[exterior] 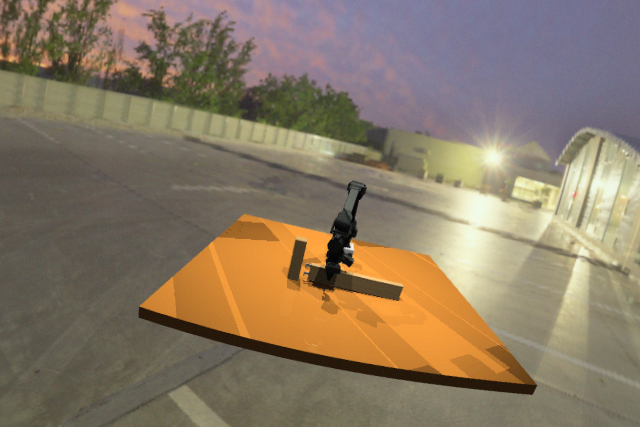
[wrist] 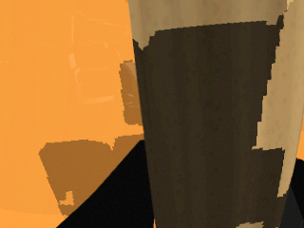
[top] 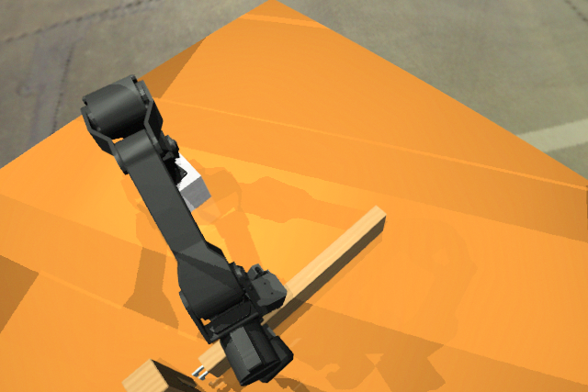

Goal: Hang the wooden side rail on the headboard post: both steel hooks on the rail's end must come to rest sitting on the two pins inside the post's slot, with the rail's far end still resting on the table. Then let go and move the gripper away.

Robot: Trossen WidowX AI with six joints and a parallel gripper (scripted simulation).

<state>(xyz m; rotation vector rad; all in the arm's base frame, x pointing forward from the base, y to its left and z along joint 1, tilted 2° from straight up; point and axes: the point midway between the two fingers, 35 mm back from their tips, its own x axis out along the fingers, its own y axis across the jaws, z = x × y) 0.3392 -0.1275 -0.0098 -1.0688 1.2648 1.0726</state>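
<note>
Now: gripper tip 150 mm to the left of the headboard post, 60 mm below it and 20 mm past it.
</note>
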